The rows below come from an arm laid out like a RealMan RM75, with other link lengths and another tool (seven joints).
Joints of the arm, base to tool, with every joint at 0 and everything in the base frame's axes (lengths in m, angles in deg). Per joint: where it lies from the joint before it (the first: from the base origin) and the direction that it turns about. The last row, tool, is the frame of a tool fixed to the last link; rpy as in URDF.
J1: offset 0 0 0.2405 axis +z
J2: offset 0 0 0 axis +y
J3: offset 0 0 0.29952 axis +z
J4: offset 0 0 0 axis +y
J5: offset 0 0 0.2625 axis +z
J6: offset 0 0 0 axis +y
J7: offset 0 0 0.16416 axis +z
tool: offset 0.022 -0.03 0.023 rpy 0 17.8 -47.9
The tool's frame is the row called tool.
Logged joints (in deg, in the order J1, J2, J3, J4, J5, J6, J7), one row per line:
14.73 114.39 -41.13 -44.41 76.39 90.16 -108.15
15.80 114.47 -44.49 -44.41 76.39 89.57 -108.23
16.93 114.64 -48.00 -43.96 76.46 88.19 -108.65
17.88 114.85 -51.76 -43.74 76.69 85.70 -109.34
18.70 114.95 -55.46 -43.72 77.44 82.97 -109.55
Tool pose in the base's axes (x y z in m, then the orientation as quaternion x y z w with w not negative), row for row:
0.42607 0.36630 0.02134 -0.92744 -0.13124 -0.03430 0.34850
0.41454 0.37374 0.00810 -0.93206 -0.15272 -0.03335 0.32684
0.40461 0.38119 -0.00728 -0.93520 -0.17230 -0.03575 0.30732
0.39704 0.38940 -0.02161 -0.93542 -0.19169 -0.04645 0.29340
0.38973 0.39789 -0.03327 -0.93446 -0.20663 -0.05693 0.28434
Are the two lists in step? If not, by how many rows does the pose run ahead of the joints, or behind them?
They are in step.
